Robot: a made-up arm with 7 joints.
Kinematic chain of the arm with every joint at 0, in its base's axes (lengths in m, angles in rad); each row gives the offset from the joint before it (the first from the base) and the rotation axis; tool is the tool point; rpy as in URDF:
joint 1: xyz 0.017 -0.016 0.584 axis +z
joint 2: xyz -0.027 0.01 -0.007 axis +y
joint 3: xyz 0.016 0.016 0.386 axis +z
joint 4: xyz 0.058 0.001 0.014 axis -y
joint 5: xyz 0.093 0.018 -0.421 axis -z
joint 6: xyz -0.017 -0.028 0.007 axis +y
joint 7: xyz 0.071 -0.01 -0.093 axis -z
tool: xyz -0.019 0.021 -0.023 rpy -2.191 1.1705 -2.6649
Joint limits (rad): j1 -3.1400..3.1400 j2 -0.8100..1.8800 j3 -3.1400..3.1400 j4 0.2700..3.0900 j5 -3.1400..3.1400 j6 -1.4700..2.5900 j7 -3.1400..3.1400
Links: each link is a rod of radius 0.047 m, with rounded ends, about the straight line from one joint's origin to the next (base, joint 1, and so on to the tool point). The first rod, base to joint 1, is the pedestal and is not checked.
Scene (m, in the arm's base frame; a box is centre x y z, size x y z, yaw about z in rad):
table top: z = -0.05
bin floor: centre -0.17 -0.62 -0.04 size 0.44 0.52 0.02 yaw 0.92
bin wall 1: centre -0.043 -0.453 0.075 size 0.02 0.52 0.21 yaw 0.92
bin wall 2: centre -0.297 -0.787 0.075 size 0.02 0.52 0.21 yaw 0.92
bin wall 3: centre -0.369 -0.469 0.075 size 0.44 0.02 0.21 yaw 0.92
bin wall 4: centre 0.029 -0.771 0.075 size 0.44 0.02 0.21 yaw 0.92
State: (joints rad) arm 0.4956 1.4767 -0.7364 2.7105 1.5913 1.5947 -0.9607
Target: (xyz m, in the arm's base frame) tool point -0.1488 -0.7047 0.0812
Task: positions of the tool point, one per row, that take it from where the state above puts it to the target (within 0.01 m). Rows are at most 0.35 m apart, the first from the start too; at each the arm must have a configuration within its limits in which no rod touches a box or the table.
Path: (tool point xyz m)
1: 0.8207 0.0974 0.3333
2: 0.7848 -0.2003 0.2914
3: 0.6402 -0.4626 0.2666
4: 0.4098 -0.6491 0.2595
5: 0.1318 -0.7327 0.2701
6: -0.1488 -0.7047 0.2968
7: -0.1536 -0.7165 0.1886
8: -0.1488 -0.7047 0.0812

